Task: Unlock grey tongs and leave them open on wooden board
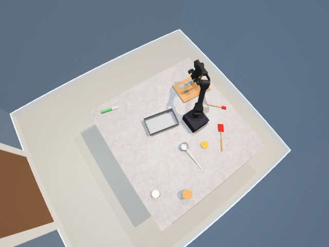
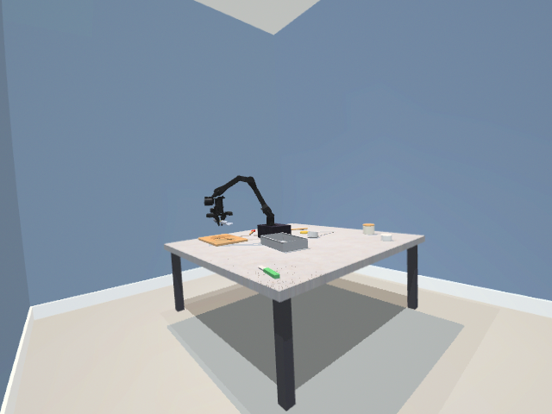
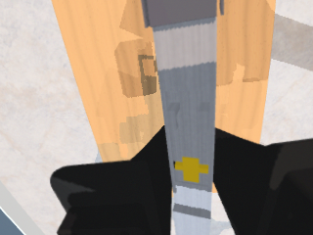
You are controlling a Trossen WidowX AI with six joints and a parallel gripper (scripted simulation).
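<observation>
The wooden board lies 100 mm below my gripper tip. Also, from my gripper tip: yellow lock tab 40 mm above; then yellow disc 220 mm ahead, 610 mm to the left, 100 mm below; then grey roasting tin 490 mm ahead, 230 mm to the left, 80 mm below.
</observation>
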